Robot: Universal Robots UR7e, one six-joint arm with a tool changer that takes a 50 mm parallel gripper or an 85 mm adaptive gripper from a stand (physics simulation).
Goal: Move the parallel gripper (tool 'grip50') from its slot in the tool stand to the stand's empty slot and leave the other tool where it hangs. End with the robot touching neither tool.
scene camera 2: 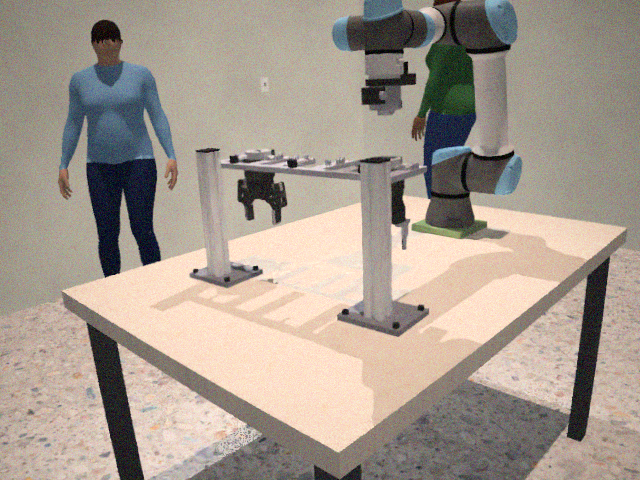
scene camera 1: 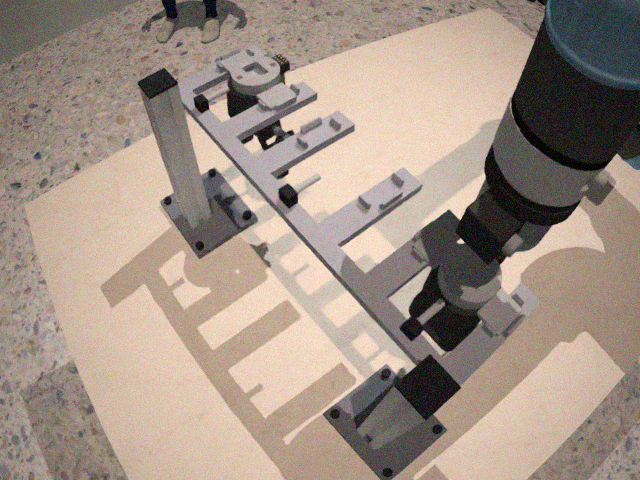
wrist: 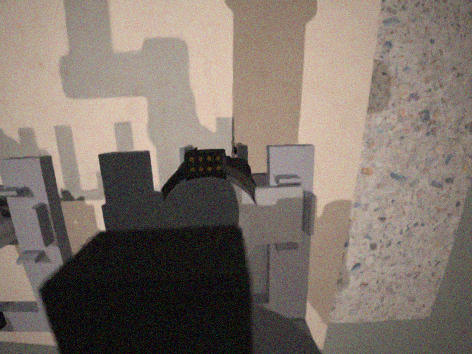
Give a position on an adaptive gripper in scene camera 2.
At 261,185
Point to a parallel gripper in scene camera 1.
At 471,289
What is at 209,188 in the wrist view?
A parallel gripper.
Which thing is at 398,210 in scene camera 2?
A parallel gripper.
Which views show the adaptive gripper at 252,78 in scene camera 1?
Scene camera 2 and scene camera 1 only.
